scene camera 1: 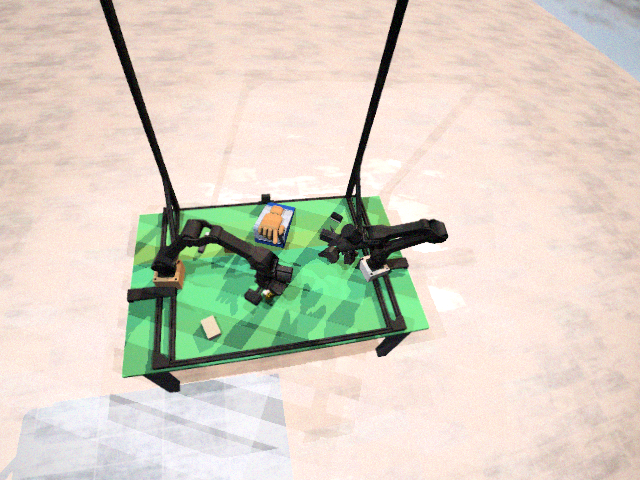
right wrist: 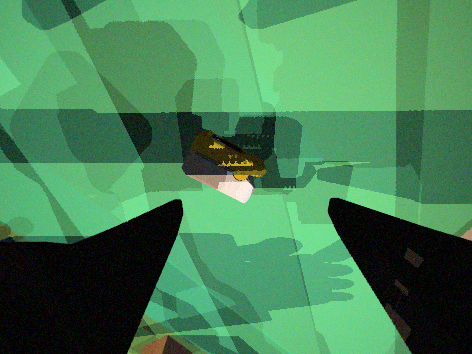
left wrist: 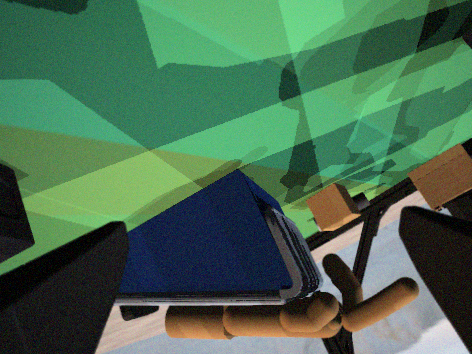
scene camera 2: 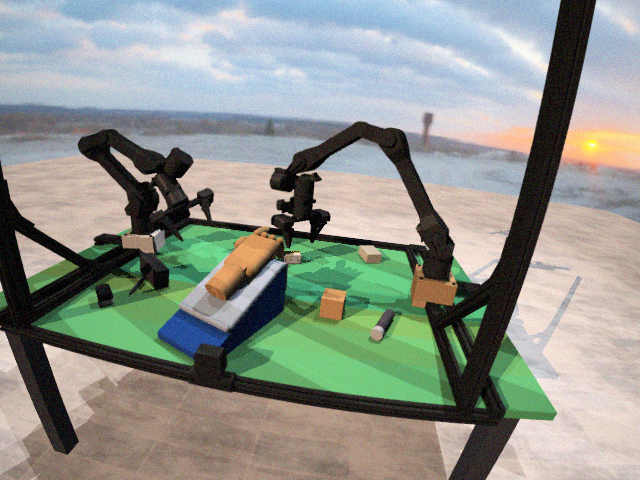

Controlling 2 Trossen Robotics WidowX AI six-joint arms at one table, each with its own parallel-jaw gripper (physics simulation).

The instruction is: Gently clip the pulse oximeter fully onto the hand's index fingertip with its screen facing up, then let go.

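Places are measured from the left arm's base along level axes (x ahead, y left, z up), in metres.
Where they show: left gripper, fingertip midpoint: [scene camera 1: 323, 250] [left wrist: 264, 227] [scene camera 2: 197, 233]; right gripper, fingertip midpoint: [scene camera 1: 264, 291] [right wrist: 255, 205] [scene camera 2: 300, 245]; left arm's base, origin of the base link: [scene camera 1: 374, 263] [scene camera 2: 143, 231]; right arm's base, origin of the base link: [scene camera 1: 167, 270] [left wrist: 459, 197] [scene camera 2: 435, 274].
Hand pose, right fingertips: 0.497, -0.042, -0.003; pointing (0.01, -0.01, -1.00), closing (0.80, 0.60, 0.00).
Things, the pixels of their centre, and the offset from my right fingertips, as dx, dy, dz.
- pulse oximeter, body centre: [right wrist: 225, 164] [scene camera 2: 291, 257] [scene camera 1: 270, 293] -0.024, -0.001, -0.040
- orange cube, body centre: [left wrist: 333, 207] [scene camera 2: 333, 304] +0.067, -0.282, -0.031
- grey cylinder, body centre: [left wrist: 341, 212] [scene camera 2: 383, 323] +0.173, -0.342, -0.043
- cream block, body centre: [scene camera 2: 369, 253] [scene camera 1: 211, 327] +0.239, +0.058, -0.041
- small black box, body centre: [scene camera 2: 104, 294] [scene camera 1: 336, 217] -0.465, -0.278, -0.040
- dark block, body centre: [scene camera 2: 153, 270] [scene camera 1: 332, 237] -0.386, -0.165, -0.026
The pulse oximeter [scene camera 1: 267, 293] [scene camera 2: 292, 257] [right wrist: 222, 167], with one yellow half and one white-grey half, lies on its side on the green table; its screen cannot be made out. My right gripper [scene camera 2: 300, 241] [right wrist: 255, 205] is open and empty above it, fingers pointing down; in the right wrist view the oximeter is beyond the fingertips, left of centre. The orange hand [scene camera 1: 272, 225] [scene camera 2: 248, 255] [left wrist: 260, 320] rests on a sloped blue wedge [scene camera 2: 263, 304] [left wrist: 200, 255] with a pale top. My left gripper [scene camera 2: 195, 229] [left wrist: 264, 227] is open and empty, apart from the hand.
In scene camera 2, an orange cube [scene camera 2: 332, 303] and a grey cylinder [scene camera 2: 382, 325] lie right of the wedge. A cream block [scene camera 1: 210, 327] [scene camera 2: 370, 254] lies farther back there. A small black box [scene camera 1: 336, 217] [scene camera 2: 104, 295] and a dark block [scene camera 2: 154, 270] are left.
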